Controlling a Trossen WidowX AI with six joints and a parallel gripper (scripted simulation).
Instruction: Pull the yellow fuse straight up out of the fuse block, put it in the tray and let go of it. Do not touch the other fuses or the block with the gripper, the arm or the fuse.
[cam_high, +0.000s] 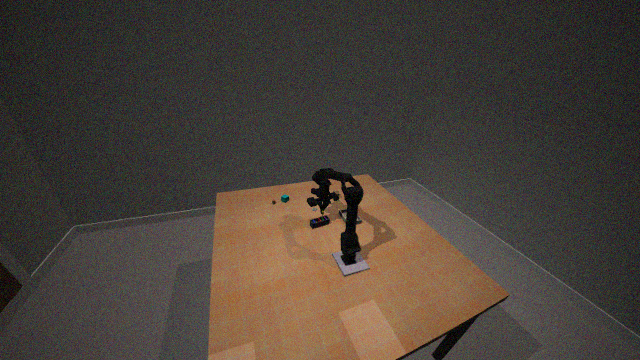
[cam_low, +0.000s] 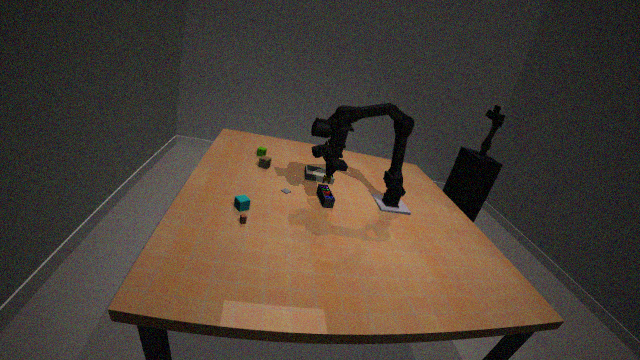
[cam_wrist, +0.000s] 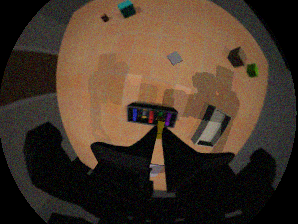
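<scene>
Now: gripper tip 200 mm to the left of the grey tray and 90 mm above it. Also, from my gripper tip: small grey piece (150 mm ahead, 100 mm below, 10 mm to the right); yellow fuse (10 mm below); brown cube (250 mm ahead, 210 mm to the right, 70 mm below).
</scene>
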